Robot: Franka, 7 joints.
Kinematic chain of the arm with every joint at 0, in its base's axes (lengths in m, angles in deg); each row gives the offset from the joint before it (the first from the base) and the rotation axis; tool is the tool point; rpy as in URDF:
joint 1: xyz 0 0 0.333 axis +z
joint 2: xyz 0 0 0 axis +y
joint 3: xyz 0 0 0.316 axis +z
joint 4: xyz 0.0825 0 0 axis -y
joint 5: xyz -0.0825 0 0.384 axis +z
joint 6: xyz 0 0 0 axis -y
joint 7: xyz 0.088 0 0 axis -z
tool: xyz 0 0 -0.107 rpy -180 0 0
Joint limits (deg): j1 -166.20..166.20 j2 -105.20..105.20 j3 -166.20..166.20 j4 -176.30..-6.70 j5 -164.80..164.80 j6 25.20..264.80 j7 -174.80..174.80
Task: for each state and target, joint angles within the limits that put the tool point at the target. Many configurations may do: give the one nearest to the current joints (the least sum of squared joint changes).
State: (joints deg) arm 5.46 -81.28 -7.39 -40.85 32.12 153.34 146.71
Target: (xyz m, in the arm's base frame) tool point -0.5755 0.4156 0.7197
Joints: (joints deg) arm -23.79 -98.92 16.96 -63.34 32.12 141.50 146.71
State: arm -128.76 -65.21 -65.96 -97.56 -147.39 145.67 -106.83
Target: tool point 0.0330 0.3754 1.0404
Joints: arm -143.03 -55.89 -32.25 -65.75 -147.34 140.76 -106.83
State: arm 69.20 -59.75 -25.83 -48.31 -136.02 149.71 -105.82
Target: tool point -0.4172 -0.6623 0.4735
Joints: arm 51.78 -105.20 -25.03 -33.76 -138.08 189.13 -105.82
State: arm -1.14 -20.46 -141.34 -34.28 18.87 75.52 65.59
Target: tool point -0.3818 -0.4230 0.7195
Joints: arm 10.60 -21.66 -134.47 -53.33 18.70 62.96 65.59
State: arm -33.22 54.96 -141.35 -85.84 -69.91 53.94 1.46
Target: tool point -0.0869 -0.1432 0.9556
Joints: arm -34.75 49.06 -144.78 -81.57 -72.42 58.46 1.46
